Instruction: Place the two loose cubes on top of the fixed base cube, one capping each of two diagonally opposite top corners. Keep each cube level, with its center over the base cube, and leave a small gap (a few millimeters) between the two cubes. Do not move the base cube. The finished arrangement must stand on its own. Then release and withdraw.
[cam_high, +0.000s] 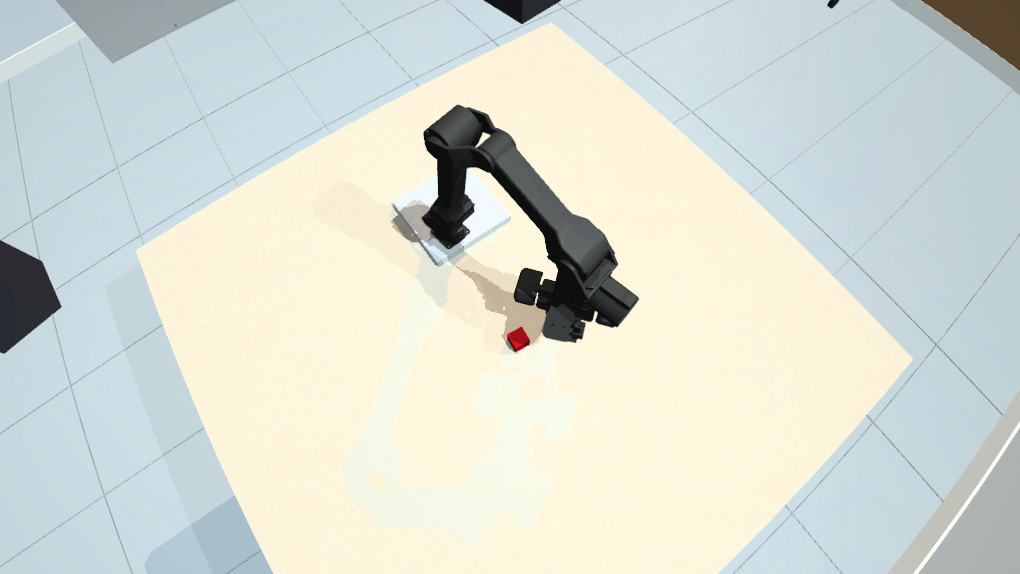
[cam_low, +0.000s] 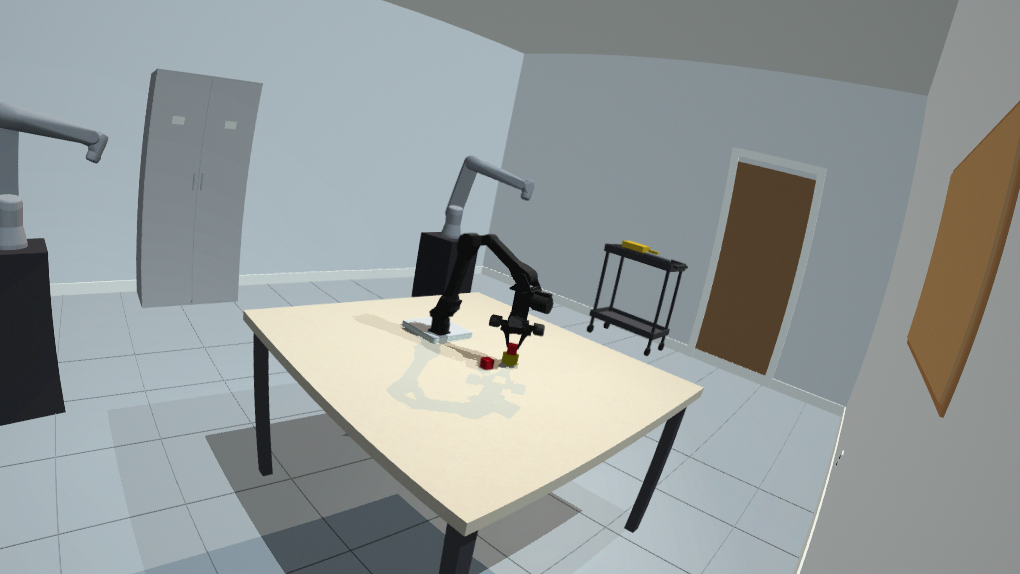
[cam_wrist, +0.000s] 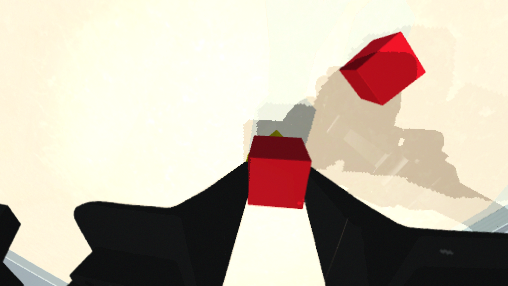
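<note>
My gripper tip is now 1 cm past the yellow base cube, 2 cm to the right of it and 5 cm above it.
</note>
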